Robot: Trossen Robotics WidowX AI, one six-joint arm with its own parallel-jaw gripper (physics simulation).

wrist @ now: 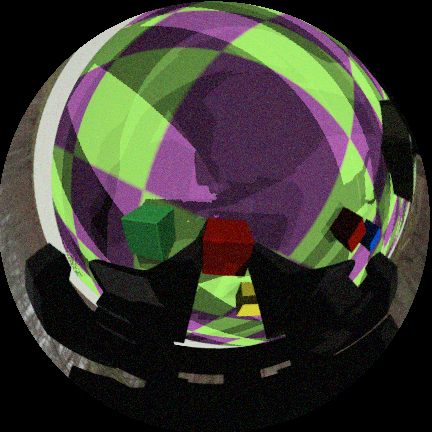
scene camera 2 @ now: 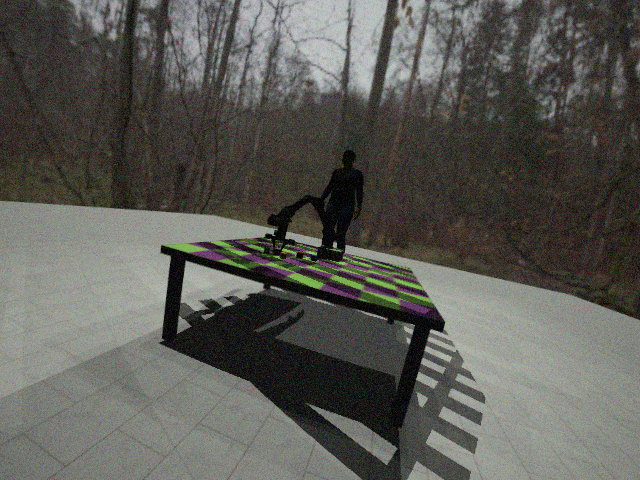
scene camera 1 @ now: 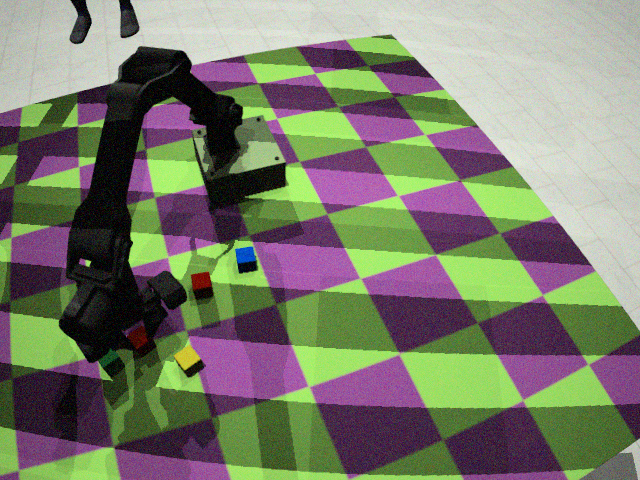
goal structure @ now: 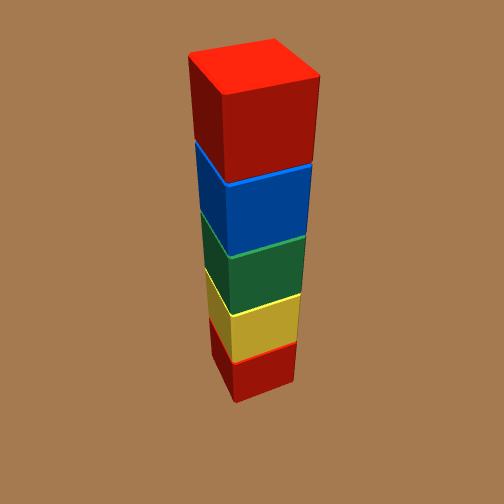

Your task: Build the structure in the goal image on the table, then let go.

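Seen in the pictures: gripper, fingertip midpoint: (wrist: 224, 242) (scene camera 2: 276, 252) (scene camera 1: 141, 342); arm's base, origin of the base link: (scene camera 2: 328, 247) (scene camera 1: 221, 142).
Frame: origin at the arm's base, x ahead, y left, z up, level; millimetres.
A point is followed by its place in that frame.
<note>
My gripper (scene camera 1: 137, 331) @(y -260, x 356, z -60 mm) (wrist: 224, 242) @(y -260, x 356, z -60 mm) points down and is shut on a red cube (scene camera 1: 138, 337) @(y -260, x 356, z -39 mm) (wrist: 227, 252) @(y -261, x 349, z -39 mm), with a finger on each side of it. Whether this cube touches the table is not clear. A green cube (scene camera 1: 110, 363) @(y -317, x 385, z -41 mm) (wrist: 146, 231) @(y -316, x 359, z -39 mm) lies beside the gripper, just outside one finger. A yellow cube (scene camera 1: 188, 358) @(y -192, x 421, z -40 mm) (wrist: 248, 309) @(y -200, x 416, z -39 mm) lies apart, near the held cube. A second red cube (scene camera 1: 201, 283) @(y -130, x 293, z -39 mm) (wrist: 349, 229) @(y -146, x 288, z -46 mm) and a blue cube (scene camera 1: 245, 258) @(y -41, x 272, z -39 mm) (wrist: 371, 235) @(y -56, x 264, z -45 mm) lie nearer the arm's base, a small gap between them. In scene camera 2 the cubes are tiny and dark.
The arm's square base (scene camera 1: 253, 149) @(y 55, x 46, z -1 mm) stands on the green and purple checkered table (scene camera 1: 465, 379) @(y 216, x 623, z -72 mm) (scene camera 2: 356, 297) @(y 270, x 841, z -72 mm). The dark forearm hangs over the gripper and partly hides it in scene camera 1. A dark human figure (scene camera 2: 345, 188) stands behind the table. Striped shadows cross the table.
</note>
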